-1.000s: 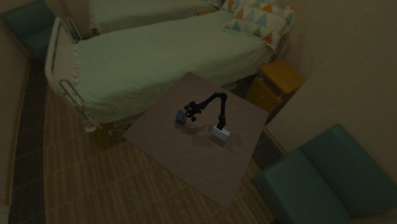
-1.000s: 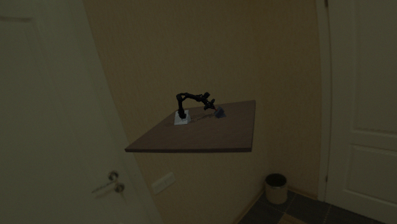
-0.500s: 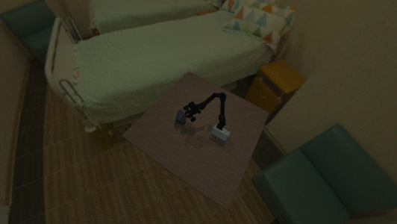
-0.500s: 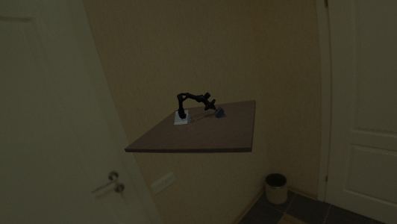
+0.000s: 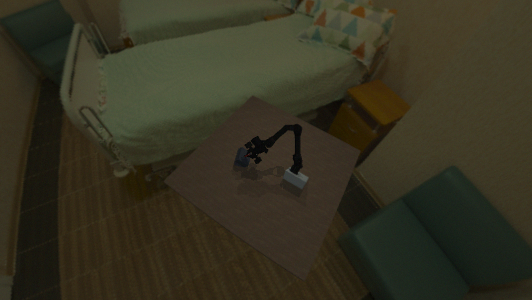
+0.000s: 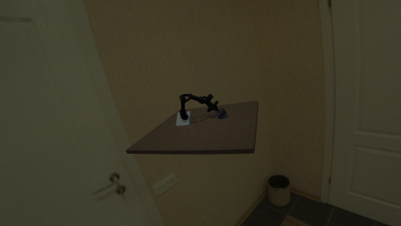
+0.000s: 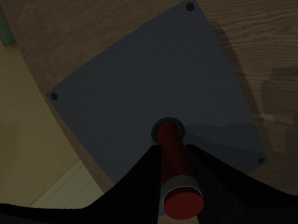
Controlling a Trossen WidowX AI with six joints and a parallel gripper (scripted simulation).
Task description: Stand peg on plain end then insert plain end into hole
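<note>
Right now the dark blue sloped panel is 4 cm below my gripper tip, 3 cm ahead of it and 1 cm to the left of it. The rest, counted from my gripper tip: red peg (1 cm behind, 1 cm above).
</note>
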